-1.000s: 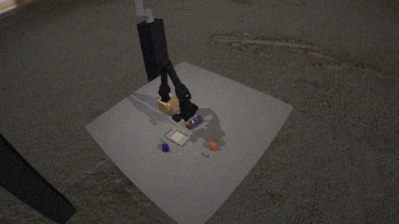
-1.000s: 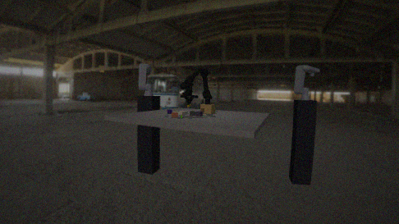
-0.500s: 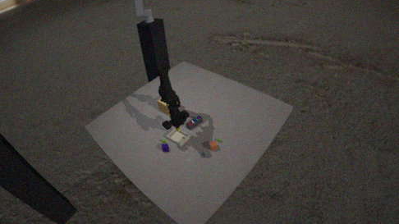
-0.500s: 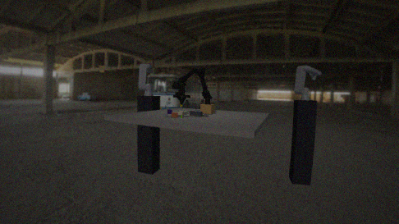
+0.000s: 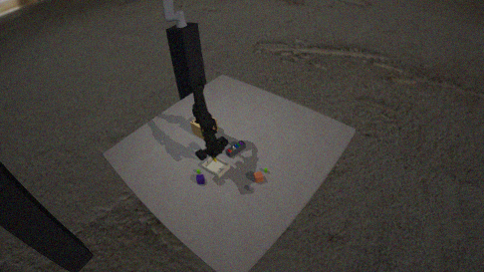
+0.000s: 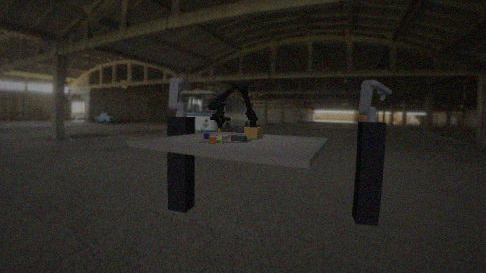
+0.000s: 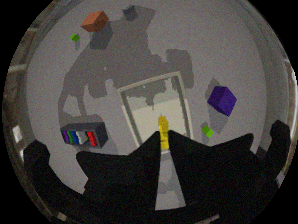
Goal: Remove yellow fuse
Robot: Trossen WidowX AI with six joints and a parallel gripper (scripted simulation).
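Now: the tray 80 mm below my gripper tip. The rest, counted from my gripper tip: orange cube 260 mm ahead, 70 mm below, 50 mm to the left; then yellow fuse 10 mm below; then purple cube 130 mm to the right, 70 mm below, 20 mm behind.
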